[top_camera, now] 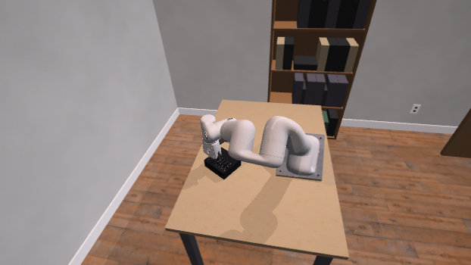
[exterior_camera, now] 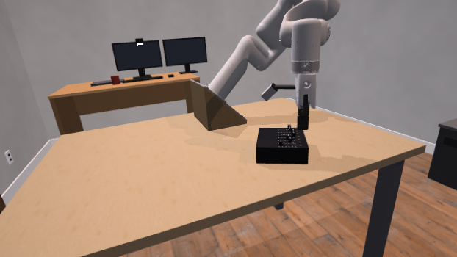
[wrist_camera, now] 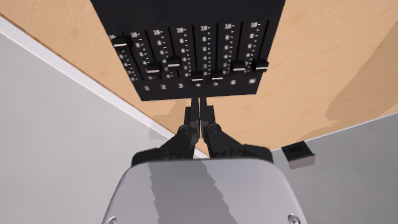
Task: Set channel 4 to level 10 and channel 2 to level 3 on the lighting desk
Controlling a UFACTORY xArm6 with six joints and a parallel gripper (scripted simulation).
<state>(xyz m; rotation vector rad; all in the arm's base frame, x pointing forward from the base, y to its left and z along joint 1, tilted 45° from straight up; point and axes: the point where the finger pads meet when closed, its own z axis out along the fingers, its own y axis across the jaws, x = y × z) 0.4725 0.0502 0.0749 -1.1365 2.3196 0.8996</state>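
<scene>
Now: the channel 4 cap 30 mm below my hand, 20 mm to the right of it and 10 mm behind it. Also, from my hand: channel 2 cap 60 mm to the right, 30 mm below, 10 mm ahead; channel 3 cap 50 mm to the right, 30 mm below, 10 mm behind; channel 1 cap 90 mm to the right, 30 mm below, 10 mm ahead.
</scene>
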